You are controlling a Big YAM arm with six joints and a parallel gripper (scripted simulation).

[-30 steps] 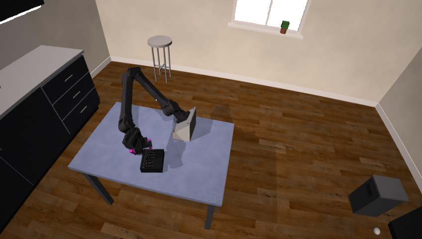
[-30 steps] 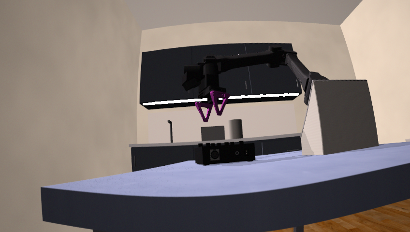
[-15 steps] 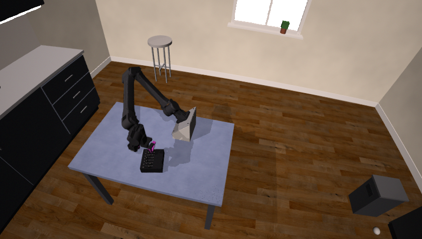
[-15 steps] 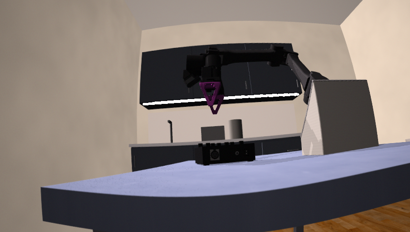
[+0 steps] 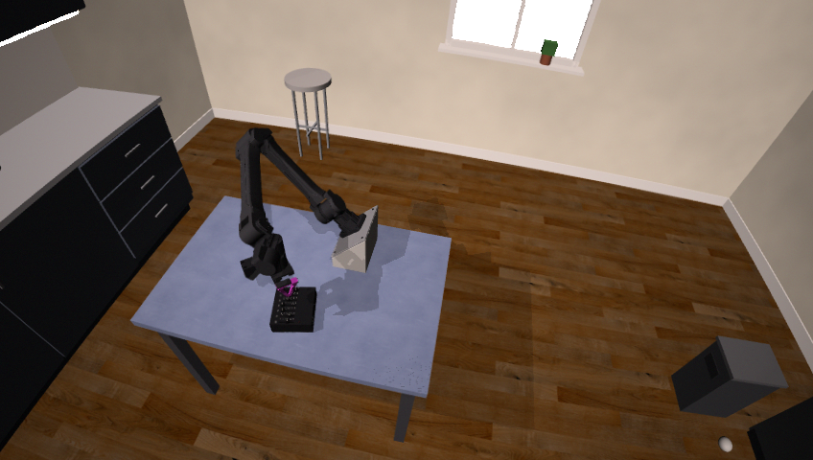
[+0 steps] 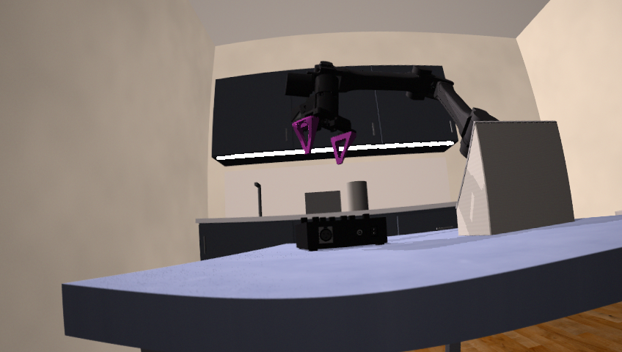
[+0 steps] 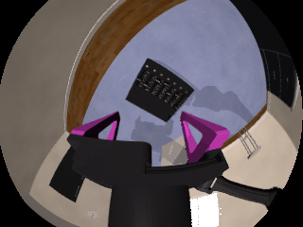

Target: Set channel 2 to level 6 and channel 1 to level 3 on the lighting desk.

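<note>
Now: hand 140 mm above the fader, 80 mm past it and 20 mm to the left of it.
</note>
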